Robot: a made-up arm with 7 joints.
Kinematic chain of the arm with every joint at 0, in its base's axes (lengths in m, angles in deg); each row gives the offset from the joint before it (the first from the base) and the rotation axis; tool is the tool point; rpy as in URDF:
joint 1: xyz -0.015 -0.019 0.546 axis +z
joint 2: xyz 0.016 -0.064 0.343 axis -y
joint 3: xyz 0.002 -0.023 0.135 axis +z
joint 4: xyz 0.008 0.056 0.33 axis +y
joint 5: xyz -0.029 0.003 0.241 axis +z
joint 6: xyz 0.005 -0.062 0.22 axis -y
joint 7: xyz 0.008 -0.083 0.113 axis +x
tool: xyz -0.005 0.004 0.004 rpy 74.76 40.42 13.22
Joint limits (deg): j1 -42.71..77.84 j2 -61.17..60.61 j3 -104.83..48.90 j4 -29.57..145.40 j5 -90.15..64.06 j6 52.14..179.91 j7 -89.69..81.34
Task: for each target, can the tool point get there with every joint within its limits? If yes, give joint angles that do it. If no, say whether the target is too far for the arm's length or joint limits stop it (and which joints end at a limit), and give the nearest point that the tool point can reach.
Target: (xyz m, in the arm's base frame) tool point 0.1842 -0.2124 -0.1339
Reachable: no: joint limits stop it (at a limit: joint 2, joint 4, joint 5, joint 6) | nearest point 0.2460 -0.2724 0.5268 | short by 0.666 m
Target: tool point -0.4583 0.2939 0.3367
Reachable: no: joint limits stop it (at a limit: joint 1, joint 2, joint 5, joint 6) | nearest point -0.2068 0.3299 0.6527 | short by 0.405 m
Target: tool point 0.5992 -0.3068 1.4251
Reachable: yes | joints -3.02 -50.04 -70.95 37.49 -6.71 150.58 -52.21
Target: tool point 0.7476 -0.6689 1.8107
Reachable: no: too far | nearest point 0.5819 -0.5276 1.6070 | short by 0.298 m
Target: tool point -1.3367 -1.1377 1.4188
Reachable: no: too far | nearest point -0.7496 -0.6407 1.2290 | short by 0.792 m
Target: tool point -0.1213 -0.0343 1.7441
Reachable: yes | joints -18.97 4.25 31.18 22.22 -71.69 155.64 14.30
